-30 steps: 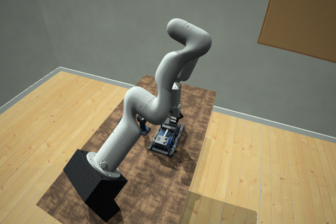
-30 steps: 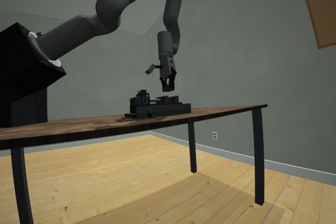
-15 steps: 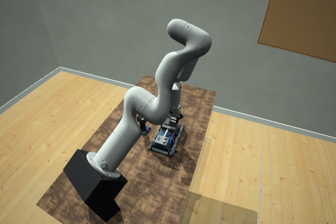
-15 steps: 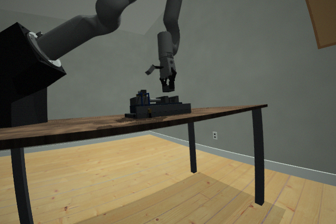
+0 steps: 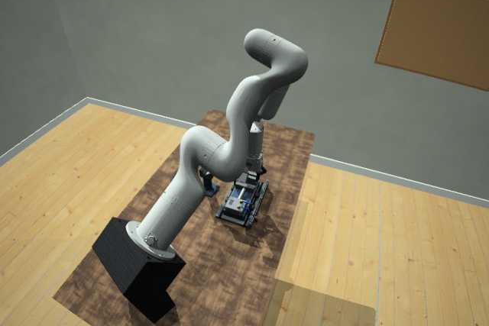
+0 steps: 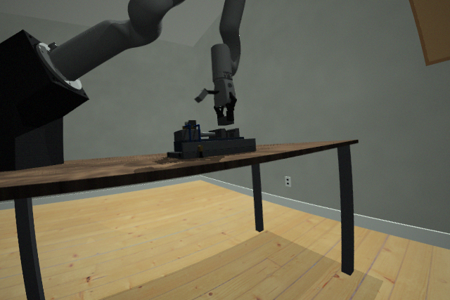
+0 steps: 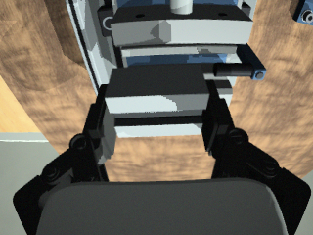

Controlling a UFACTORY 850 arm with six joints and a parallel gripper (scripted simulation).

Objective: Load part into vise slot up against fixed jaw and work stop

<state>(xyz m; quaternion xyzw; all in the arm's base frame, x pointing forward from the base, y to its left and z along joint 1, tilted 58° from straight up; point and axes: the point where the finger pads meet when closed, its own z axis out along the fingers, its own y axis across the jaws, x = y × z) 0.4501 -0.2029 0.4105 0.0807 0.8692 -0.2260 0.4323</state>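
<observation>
Right now my hand is 60 mm above the moving jaw, 30 mm to the right of it and 20 mm past it. Also, from my hand: cylinder rod (70 mm behind, 60 mm to the left, 60 mm below); then work stop (60 mm to the left, 50 mm below, 30 mm ahead); then part (10 mm below).
</observation>
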